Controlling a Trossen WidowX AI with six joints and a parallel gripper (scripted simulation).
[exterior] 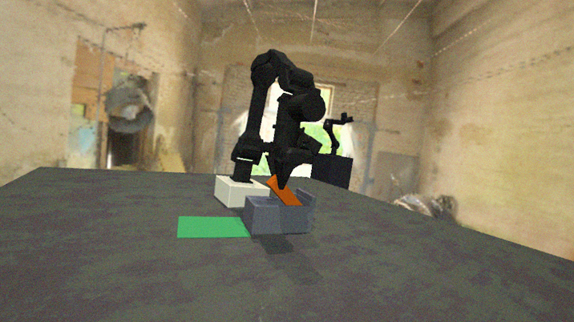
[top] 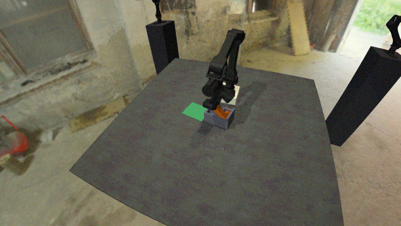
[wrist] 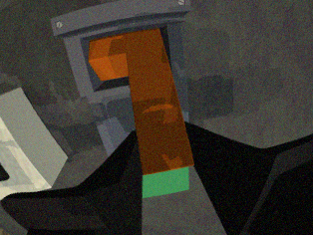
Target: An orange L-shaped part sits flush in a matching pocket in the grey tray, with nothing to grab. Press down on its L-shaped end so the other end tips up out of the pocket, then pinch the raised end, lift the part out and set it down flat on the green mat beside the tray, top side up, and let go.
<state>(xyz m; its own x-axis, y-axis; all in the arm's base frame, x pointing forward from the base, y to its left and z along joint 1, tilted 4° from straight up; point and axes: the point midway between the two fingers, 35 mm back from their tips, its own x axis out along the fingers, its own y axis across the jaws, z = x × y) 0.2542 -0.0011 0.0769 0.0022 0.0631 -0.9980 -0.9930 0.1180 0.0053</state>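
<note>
My gripper tip is 14 cm to the left of the green mat, 12 cm above it and 3 cm past it. Round my gripper tip: orange L-shaped part (3 cm to the left, 3 cm below, 1 cm behind).
</note>
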